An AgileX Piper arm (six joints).
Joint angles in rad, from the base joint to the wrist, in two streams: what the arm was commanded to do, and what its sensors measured. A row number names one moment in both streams.
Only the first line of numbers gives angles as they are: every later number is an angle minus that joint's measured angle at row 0.
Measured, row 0:
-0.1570, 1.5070, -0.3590, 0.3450, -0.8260, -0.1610
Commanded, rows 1 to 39:
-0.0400, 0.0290, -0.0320, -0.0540, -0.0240, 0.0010
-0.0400, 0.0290, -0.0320, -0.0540, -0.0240, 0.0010
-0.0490, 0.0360, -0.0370, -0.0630, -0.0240, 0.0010
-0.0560, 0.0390, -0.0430, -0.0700, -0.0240, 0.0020
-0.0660, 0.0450, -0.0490, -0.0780, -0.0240, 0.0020
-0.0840, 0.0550, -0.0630, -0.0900, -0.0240, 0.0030
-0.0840, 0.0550, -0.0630, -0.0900, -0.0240, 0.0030
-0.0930, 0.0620, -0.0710, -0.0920, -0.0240, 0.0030
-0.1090, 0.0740, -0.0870, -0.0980, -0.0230, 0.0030
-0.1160, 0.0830, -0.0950, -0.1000, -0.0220, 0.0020
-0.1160, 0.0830, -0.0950, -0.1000, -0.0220, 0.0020
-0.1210, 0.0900, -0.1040, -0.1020, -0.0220, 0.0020
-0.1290, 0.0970, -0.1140, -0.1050, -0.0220, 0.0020
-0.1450, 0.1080, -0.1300, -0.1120, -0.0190, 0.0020
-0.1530, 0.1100, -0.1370, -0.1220, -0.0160, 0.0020
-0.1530, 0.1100, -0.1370, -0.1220, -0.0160, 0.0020
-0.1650, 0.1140, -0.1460, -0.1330, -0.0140, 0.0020
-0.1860, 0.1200, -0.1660, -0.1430, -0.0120, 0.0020
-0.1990, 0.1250, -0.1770, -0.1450, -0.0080, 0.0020
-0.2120, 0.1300, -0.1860, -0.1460, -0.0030, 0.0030
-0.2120, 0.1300, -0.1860, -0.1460, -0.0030, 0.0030
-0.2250, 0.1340, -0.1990, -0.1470, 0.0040, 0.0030
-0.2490, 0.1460, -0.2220, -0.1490, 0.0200, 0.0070
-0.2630, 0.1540, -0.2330, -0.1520, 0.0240, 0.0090
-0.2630, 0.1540, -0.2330, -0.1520, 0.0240, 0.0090
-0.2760, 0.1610, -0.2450, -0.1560, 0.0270, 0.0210
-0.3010, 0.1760, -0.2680, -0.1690, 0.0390, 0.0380
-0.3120, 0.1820, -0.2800, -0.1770, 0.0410, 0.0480
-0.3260, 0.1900, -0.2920, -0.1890, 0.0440, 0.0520
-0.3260, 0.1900, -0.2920, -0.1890, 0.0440, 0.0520
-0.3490, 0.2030, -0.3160, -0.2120, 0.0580, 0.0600
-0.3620, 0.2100, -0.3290, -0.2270, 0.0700, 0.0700
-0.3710, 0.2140, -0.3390, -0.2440, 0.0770, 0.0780
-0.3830, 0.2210, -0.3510, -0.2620, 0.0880, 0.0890
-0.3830, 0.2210, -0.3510, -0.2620, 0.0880, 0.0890
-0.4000, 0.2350, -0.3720, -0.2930, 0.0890, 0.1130
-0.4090, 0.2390, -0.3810, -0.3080, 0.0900, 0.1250
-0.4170, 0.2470, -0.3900, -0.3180, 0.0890, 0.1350
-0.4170, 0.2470, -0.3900, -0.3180, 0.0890, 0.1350
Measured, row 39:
-0.3940, 0.2340, -0.3600, -0.2670, 0.0860, 0.1030
